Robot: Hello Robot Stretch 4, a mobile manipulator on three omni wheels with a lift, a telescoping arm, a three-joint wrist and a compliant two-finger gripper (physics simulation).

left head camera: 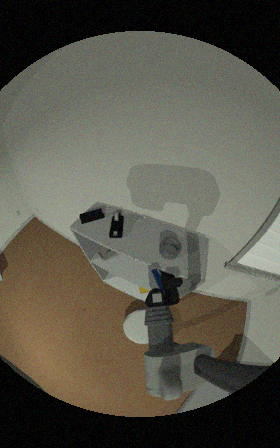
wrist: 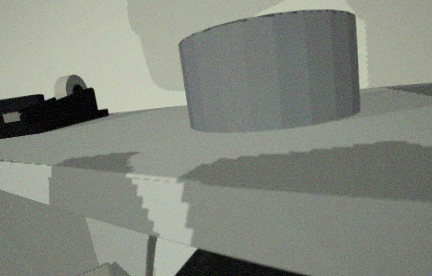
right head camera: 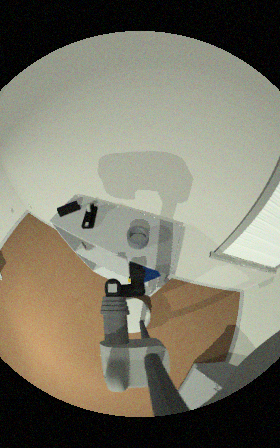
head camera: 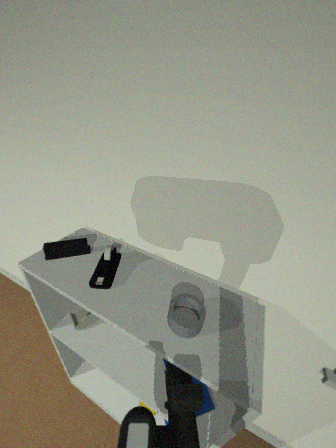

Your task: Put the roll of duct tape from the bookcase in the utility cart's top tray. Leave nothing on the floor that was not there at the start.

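Seen in the pictures: robot's base, link origin: (left head camera: 142, 325) (right head camera: 131, 314).
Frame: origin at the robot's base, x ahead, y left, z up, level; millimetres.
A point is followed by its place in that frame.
The grey roll of duct tape (head camera: 186, 326) @(x 353, y -89, z 1080 mm) (left head camera: 170, 255) @(x 351, y -88, z 1065 mm) (right head camera: 138, 244) @(x 350, y -97, z 1071 mm) (wrist: 271, 70) @(x 350, y -93, z 1058 mm) stands flat on the top board of the grey bookcase (head camera: 132, 288) @(x 493, y 68, z 1032 mm) (left head camera: 140, 233) @(x 510, y 38, z 1032 mm) (right head camera: 110, 227) @(x 480, y 39, z 1033 mm) (wrist: 175, 141) @(x 350, y -47, z 1032 mm), near its right end. My gripper (head camera: 174, 358) (left head camera: 163, 277) (right head camera: 137, 267) is open and empty. It sits in front of the bookcase, just below the front edge of the top board, with the roll straight ahead and slightly above. In the wrist view only one finger shows, low down. The utility cart is not in view.
A black tape dispenser (head camera: 105, 270) @(x 534, y 164, z 1061 mm) (left head camera: 116, 227) @(x 529, y 164, z 1061 mm) (right head camera: 89, 217) @(x 534, y 157, z 1061 mm) (wrist: 52, 110) @(x 530, y 153, z 1055 mm) and a black box (head camera: 66, 248) @(x 616, y 328, z 1071 mm) (left head camera: 91, 215) @(x 617, y 325, z 1070 mm) (right head camera: 68, 208) @(x 618, y 321, z 1066 mm) lie at the left end of the top board. A blue book (head camera: 206, 396) @(x 348, y -238, z 624 mm) (right head camera: 150, 274) @(x 330, y -192, z 624 mm) sits on the shelf below. A window (left head camera: 263, 247) @(x 303, y -822, z 1069 mm) (right head camera: 253, 240) @(x 289, y -852, z 1053 mm) is to the right.
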